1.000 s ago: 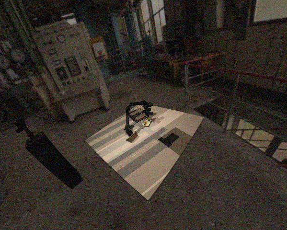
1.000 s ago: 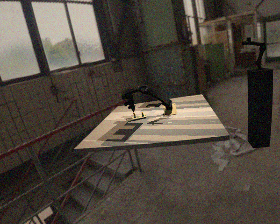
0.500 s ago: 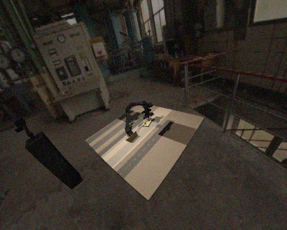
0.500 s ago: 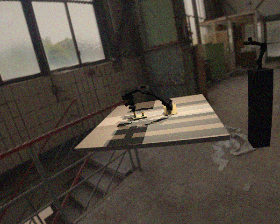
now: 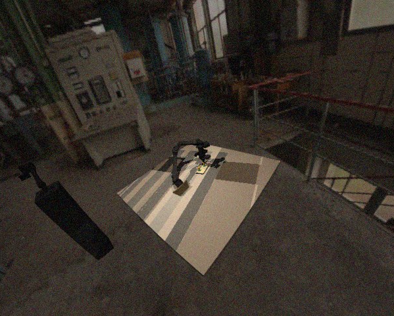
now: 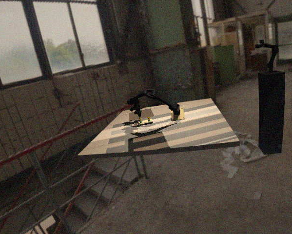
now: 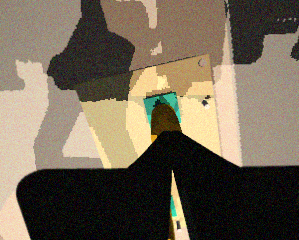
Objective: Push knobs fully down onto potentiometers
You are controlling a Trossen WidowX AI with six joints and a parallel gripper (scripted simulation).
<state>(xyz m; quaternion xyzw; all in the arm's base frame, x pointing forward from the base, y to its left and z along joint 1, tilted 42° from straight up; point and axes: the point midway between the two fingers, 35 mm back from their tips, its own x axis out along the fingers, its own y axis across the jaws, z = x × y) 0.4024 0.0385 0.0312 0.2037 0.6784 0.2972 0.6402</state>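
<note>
Right now my gripper tip is 90 mm past the knob, 10 mm to the left of it and 20 mm above it.
</note>
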